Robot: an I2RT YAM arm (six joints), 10 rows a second.
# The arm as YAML. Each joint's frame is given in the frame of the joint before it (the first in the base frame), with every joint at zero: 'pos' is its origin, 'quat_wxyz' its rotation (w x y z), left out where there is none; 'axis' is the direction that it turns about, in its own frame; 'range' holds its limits. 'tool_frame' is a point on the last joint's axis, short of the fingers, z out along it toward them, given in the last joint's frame.
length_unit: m
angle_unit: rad
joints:
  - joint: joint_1
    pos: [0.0, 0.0, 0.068]
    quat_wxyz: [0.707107, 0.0, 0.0, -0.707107]
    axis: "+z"
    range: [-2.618, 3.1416]
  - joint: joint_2
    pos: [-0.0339, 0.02, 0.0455]
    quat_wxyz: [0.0, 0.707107, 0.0, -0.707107]
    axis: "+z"
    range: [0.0, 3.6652]
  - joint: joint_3
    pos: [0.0, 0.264, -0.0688]
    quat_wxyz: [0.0, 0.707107, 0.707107, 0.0]
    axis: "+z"
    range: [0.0, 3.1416]
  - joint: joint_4
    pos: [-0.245, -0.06, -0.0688]
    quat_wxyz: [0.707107, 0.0, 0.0, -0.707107]
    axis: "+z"
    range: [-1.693, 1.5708]
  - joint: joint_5
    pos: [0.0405, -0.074, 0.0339]
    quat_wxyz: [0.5, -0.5, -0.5, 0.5]
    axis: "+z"
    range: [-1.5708, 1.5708]
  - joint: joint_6
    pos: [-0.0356, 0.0, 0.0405]
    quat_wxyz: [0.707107, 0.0, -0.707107, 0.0]
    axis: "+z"
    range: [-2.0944, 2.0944]
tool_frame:
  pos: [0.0, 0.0, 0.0]
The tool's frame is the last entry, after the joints.
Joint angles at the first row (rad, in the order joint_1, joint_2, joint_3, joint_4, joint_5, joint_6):
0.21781, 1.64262, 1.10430, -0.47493, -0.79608, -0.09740
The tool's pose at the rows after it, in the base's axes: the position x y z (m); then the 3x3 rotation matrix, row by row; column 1 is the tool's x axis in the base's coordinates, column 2 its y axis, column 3 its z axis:
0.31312 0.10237 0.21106; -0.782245 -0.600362 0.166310; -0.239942 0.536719 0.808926; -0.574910 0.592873 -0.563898
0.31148 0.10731 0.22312; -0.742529 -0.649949 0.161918; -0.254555 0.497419 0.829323; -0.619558 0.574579 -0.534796
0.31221 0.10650 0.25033; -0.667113 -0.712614 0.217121; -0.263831 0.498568 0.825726; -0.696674 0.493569 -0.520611
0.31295 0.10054 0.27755; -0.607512 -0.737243 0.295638; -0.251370 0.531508 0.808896; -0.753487 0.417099 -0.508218
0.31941 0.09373 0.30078; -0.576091 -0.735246 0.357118; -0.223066 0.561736 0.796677; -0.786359 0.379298 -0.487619
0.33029 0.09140 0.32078; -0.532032 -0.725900 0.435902; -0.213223 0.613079 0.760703; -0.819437 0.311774 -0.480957
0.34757 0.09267 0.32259; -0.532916 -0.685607 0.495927; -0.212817 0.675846 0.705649; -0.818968 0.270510 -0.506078
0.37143 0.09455 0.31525; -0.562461 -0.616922 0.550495; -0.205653 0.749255 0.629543; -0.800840 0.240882 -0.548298
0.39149 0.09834 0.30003; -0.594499 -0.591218 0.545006; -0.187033 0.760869 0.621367; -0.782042 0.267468 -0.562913
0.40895 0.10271 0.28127; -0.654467 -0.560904 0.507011; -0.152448 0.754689 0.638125; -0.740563 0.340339 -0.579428
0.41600 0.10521 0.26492; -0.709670 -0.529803 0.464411; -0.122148 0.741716 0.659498; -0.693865 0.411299 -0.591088
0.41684 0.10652 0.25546; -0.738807 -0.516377 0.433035; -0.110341 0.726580 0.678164; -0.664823 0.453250 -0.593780
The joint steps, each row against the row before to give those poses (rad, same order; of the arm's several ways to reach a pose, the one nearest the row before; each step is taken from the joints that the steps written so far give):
0.01726, -0.00130, -0.03779, 0.03461, -0.04888, 0.02026
0.01408, -0.02204, 0.01601, 0.00058, -0.02420, -0.02155
-0.00113, -0.04473, 0.04960, -0.01777, 0.02538, -0.04016
-0.01510, -0.04318, 0.04962, -0.01269, 0.04169, -0.01183
-0.02293, -0.00708, 0.06981, -0.01482, 0.02004, 0.01200
-0.00843, 0.01703, 0.08046, 0.00148, 0.06384, 0.00227
0.00040, 0.05640, 0.06385, 0.00662, 0.08488, 0.01003
0.00027, 0.08644, 0.07195, 0.00429, 0.10262, 0.02360
-0.00018, 0.08242, 0.04152, 0.02266, 0.00785, 0.02893
-0.00020, 0.08420, 0.04179, 0.00177, -0.02812, 0.05255
-0.00003, 0.04624, 0.00600, -0.00061, -0.03501, 0.04841
0.00058, 0.01665, -0.00972, 0.00088, -0.02939, 0.02242

